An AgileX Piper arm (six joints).
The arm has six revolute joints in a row. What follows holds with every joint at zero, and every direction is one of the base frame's. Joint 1 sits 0.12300 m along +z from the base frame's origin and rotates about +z. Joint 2 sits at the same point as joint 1 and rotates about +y. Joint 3 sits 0.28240 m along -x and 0.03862 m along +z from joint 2 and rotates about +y. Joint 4 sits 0.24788 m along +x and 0.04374 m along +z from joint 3 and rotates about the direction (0.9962, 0, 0.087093). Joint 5 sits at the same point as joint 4 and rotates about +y. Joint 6 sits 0.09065 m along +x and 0.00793 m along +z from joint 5 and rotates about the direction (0.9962, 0, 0.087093). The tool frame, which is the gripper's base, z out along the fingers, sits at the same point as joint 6; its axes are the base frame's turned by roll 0.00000, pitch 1.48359 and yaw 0.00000 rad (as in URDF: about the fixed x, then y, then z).
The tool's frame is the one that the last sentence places.
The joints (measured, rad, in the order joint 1, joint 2, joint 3, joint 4, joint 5, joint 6), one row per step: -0.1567, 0.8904, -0.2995, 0.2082, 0.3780, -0.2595; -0.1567, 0.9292, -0.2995, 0.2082, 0.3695, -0.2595; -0.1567, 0.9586, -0.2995, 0.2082, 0.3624, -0.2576; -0.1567, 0.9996, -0.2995, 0.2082, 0.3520, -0.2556; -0.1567, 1.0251, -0.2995, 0.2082, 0.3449, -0.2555; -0.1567, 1.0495, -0.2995, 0.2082, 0.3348, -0.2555; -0.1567, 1.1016, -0.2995, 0.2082, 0.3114, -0.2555; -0.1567, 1.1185, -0.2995, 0.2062, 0.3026, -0.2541; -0.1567, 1.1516, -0.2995, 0.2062, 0.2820, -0.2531; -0.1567, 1.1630, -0.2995, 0.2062, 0.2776, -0.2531; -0.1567, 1.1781, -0.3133, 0.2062, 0.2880, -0.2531; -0.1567, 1.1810, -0.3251, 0.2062, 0.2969, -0.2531; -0.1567, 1.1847, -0.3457, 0.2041, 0.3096, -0.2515
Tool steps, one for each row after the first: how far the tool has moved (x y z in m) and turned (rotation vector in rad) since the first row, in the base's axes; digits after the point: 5 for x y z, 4 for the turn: 0.00325, -0.00066, -0.00506, 0.0039, 0.0302, -0.0015; 0.00563, -0.00117, -0.00895, 0.0078, 0.0525, -0.0043; 0.00881, -0.00185, -0.01449, 0.0126, 0.0831, -0.0076; 0.01073, -0.00228, -0.01798, 0.0147, 0.1016, -0.0089; 0.01272, -0.00278, -0.02122, 0.0158, 0.1161, -0.0107; 0.01687, -0.00386, -0.02825, 0.0174, 0.1454, -0.0145; 0.01821, -0.00428, -0.03054, 0.0167, 0.1540, -0.0159; 0.02103, -0.00510, -0.03495, 0.0166, 0.1671, -0.0200; 0.02176, -0.00530, -0.03661, 0.0171, 0.1742, -0.0206; 0.02479, -0.00559, -0.03625, 0.0201, 0.1854, -0.0189; 0.02701, -0.00578, -0.03429, 0.0212, 0.1850, -0.0175; 0.03099, -0.00624, -0.03050, 0.0214, 0.1806, -0.0155
